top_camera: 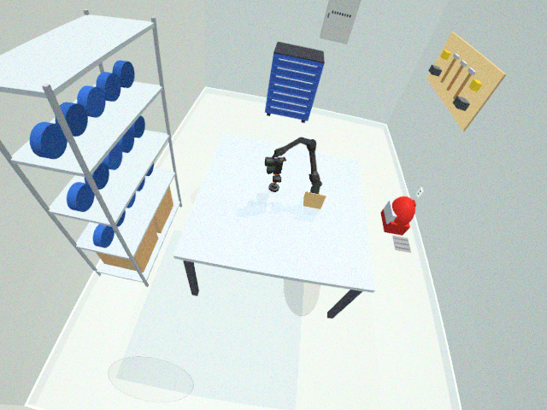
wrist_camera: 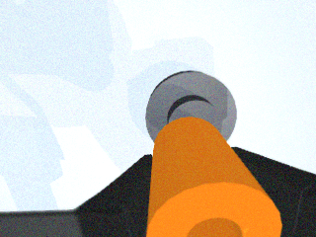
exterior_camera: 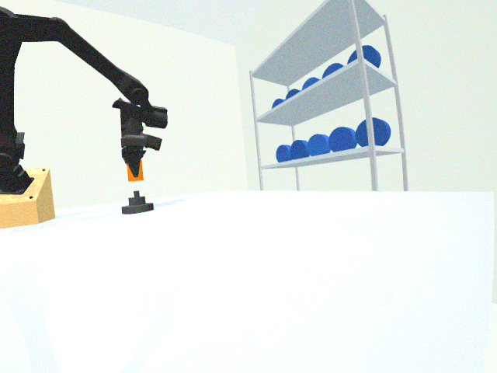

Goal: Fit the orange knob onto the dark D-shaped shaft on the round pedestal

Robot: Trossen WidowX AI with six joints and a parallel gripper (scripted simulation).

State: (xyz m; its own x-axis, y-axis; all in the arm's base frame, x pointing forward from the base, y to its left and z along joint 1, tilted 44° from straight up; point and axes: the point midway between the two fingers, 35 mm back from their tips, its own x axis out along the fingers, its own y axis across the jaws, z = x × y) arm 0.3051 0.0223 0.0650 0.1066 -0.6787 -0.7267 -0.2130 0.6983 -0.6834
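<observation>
My gripper tip is now 10 mm to the left of the round pedestal and 70 mm above it. The rest, counted from my gripper tip: orange knob (20 mm above).
</observation>
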